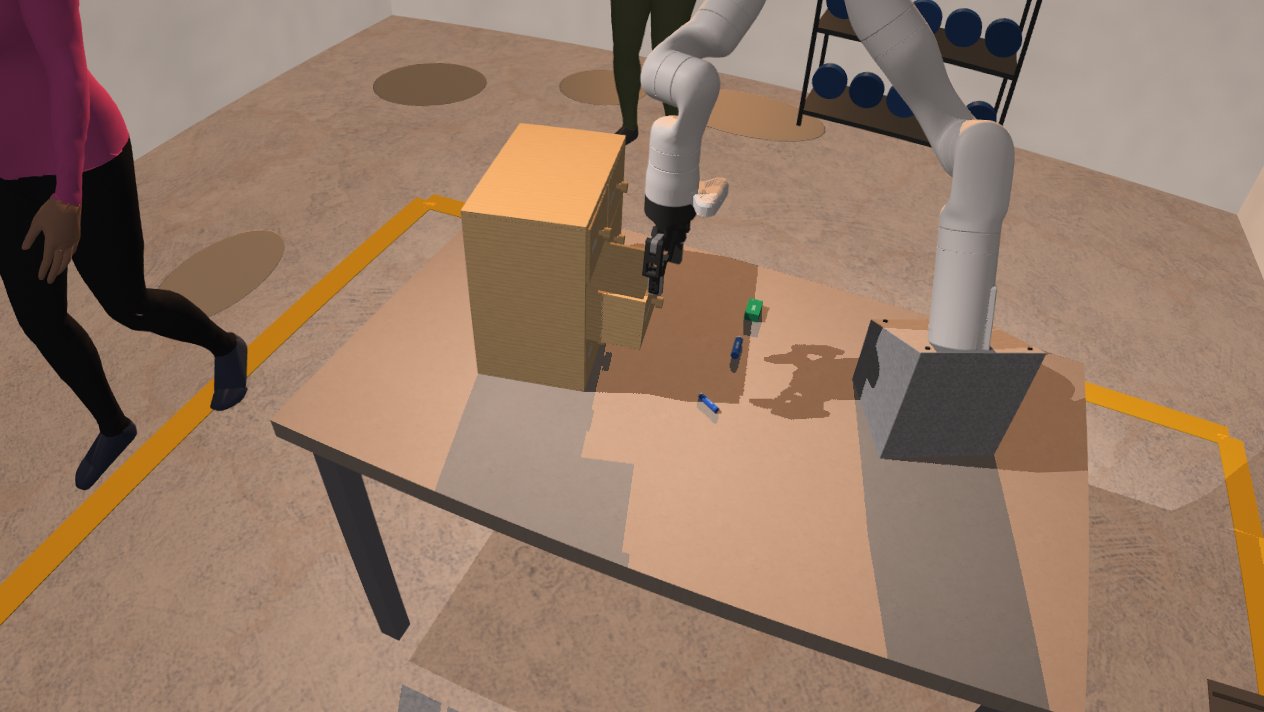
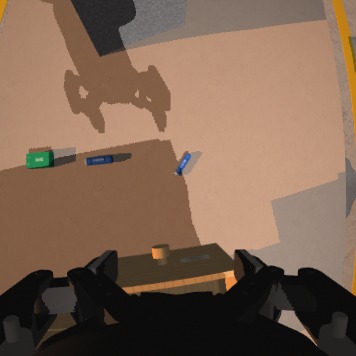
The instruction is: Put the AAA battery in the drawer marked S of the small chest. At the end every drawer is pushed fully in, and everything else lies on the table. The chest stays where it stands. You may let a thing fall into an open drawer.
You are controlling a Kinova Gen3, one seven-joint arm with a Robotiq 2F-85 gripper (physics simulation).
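Frame: origin at the arm's base, x left, y back, z up, level; metres.
Where they show: gripper, fingertip midpoint: (image 1: 664,277) (image 2: 175,263); arm's base, link origin: (image 1: 957,342).
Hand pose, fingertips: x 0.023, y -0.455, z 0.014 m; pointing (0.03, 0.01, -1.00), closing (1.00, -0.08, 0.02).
Observation:
Things, the pixels of their centre, and the offset from my fingertips. Level surfaces: height alone.
- small wooden chest, body centre: (image 1: 550,254) dx -0.071, dy -0.213, dz -0.055 m
- thinner blue battery, body centre: (image 1: 708,402) (image 2: 182,164) dx +0.026, dy +0.097, dz -0.213 m
- thicker blue battery, body centre: (image 1: 737,347) (image 2: 98,160) dx -0.124, dy +0.117, dz -0.211 m
- green block, body centre: (image 1: 753,309) (image 2: 39,160) dx -0.237, dy +0.128, dz -0.210 m
- table, surface height: dz -0.219 m
The small wooden chest (image 1: 530,300) stands at the table's far left part. Its S drawer (image 1: 621,319) (image 2: 142,272) is pulled out, with its label seen too slanted to read. The thinner blue battery (image 1: 708,403) (image 2: 183,163), which looks like the AAA one, lies on the table in front of the chest, apart from the drawer. A thicker blue battery (image 1: 736,347) (image 2: 99,160) lies nearby. My gripper (image 1: 654,288) (image 2: 175,263) is open and empty, pointing down close over the front end of the open drawer. The drawer's inside is mostly hidden.
A green block (image 1: 753,309) (image 2: 39,160) lies beyond the thicker battery. The arm's grey base block (image 1: 946,406) stands on the right part of the table (image 1: 751,530). The chest's upper knobs stick out close beside the gripper. A person stands on the floor at the left.

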